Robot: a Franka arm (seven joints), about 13 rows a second.
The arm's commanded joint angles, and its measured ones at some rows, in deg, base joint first. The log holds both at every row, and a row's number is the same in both.
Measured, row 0:
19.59, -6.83, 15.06, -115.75, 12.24, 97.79, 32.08
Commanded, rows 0 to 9:
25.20, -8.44, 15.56, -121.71, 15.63, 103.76, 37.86
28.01, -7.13, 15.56, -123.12, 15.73, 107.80, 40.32
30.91, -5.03, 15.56, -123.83, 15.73, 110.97, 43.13
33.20, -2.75, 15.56, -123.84, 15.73, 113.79, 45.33
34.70, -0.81, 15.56, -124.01, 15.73, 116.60, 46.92
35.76, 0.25, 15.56, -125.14, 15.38, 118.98, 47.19
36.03, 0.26, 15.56, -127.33, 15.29, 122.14, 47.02
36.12, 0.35, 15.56, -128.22, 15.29, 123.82, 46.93
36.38, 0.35, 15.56, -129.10, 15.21, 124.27, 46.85
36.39, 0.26, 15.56, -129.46, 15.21, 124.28, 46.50
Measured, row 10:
36.56, 1.93, 15.48, -127.58, 14.62, 123.03, 46.80
